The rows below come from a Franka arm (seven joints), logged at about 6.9 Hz.
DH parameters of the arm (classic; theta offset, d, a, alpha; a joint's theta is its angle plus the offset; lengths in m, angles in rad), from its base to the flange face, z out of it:
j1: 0 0.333 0 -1.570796
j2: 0 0 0 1.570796
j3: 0 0.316 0.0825 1.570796
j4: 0 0 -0.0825 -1.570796
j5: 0 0.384 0 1.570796
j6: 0 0 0.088 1.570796
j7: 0 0.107 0 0
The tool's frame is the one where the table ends.
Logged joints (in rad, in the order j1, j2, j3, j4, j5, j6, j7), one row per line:
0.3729, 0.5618, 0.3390, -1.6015, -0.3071, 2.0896, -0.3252
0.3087, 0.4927, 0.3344, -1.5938, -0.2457, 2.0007, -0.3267
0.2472, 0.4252, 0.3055, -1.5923, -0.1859, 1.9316, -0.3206
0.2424, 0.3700, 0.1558, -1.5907, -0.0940, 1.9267, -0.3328
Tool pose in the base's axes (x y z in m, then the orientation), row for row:
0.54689, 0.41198, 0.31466, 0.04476, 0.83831, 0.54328, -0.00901
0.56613, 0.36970, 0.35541, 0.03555, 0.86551, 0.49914, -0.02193
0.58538, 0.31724, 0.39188, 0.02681, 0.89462, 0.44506, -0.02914
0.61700, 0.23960, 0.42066, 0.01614, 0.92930, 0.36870, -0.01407
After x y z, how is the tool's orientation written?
As a quaternion, w x y z.
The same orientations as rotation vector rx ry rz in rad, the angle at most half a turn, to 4 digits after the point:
2.5611, 1.6598, -0.0275
2.6592, 1.5336, -0.0674
2.7636, 1.3748, -0.0900
2.8899, 1.1466, -0.0438

